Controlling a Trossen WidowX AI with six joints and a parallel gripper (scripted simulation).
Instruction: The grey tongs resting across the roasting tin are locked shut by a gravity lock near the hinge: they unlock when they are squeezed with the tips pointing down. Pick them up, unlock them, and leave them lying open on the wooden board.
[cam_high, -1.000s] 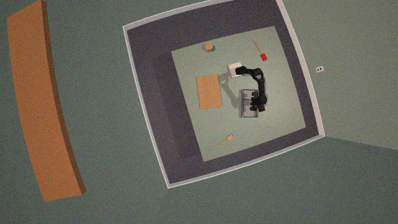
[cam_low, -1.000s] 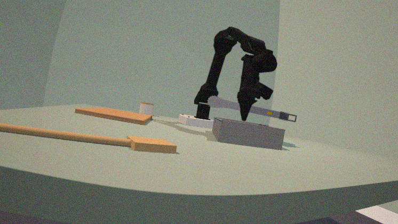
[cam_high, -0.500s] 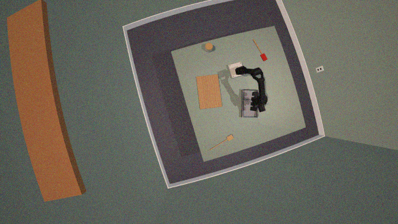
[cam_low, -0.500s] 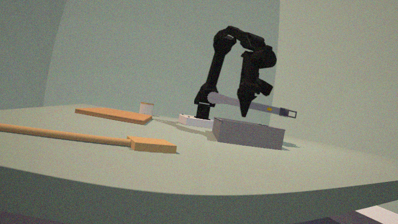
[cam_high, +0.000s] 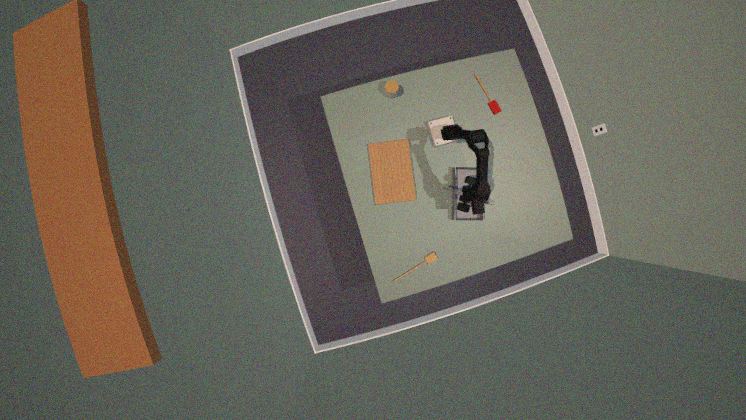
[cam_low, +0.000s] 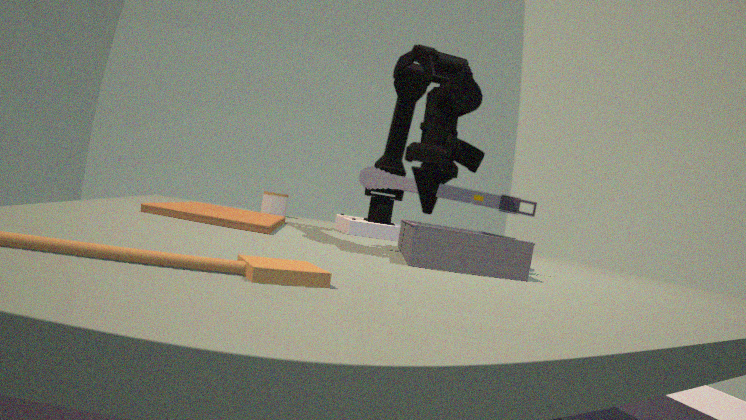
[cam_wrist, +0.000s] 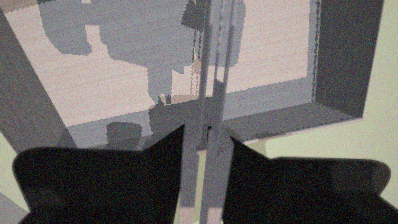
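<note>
My gripper tip is 230 mm past the wooden board, 340 mm to the left of it and 70 mm above it. The rest, counted from my gripper tip: yellow lock piece: 40 mm ahead, 70 mm to the left, 40 mm above; then red spatula: 540 mm behind, 360 mm to the left, 70 mm below; then grey roasting tin: 10 mm ahead, 60 mm to the left, 50 mm below.
</note>
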